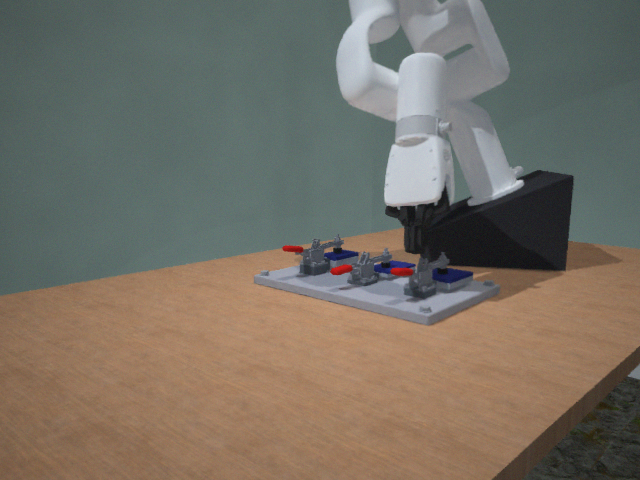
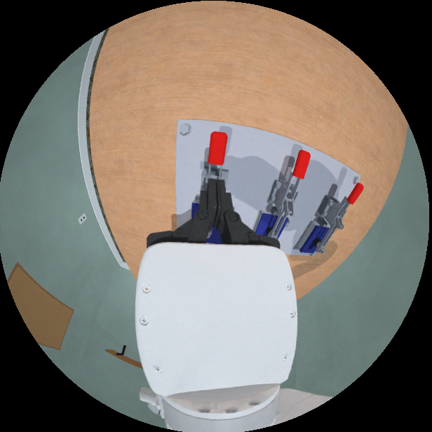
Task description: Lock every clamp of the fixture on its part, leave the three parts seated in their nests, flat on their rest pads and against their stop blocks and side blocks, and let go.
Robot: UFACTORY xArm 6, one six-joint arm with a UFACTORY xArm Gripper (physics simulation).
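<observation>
My gripper is shut and empty, right at the nearest clamp; whether it touches is unclear. That clamp's red handle lies nearly level, its black pad on the blue-topped part. The middle clamp has its red handle low and its arm over the middle part. The far clamp has its handle nearly level and its pad on the far part. Seating against the blocks is too small to tell.
The grey fixture plate lies on the wooden table, with bolts at its corners. The black robot base stands behind it at the right. The clamps stand up from the plate side by side.
</observation>
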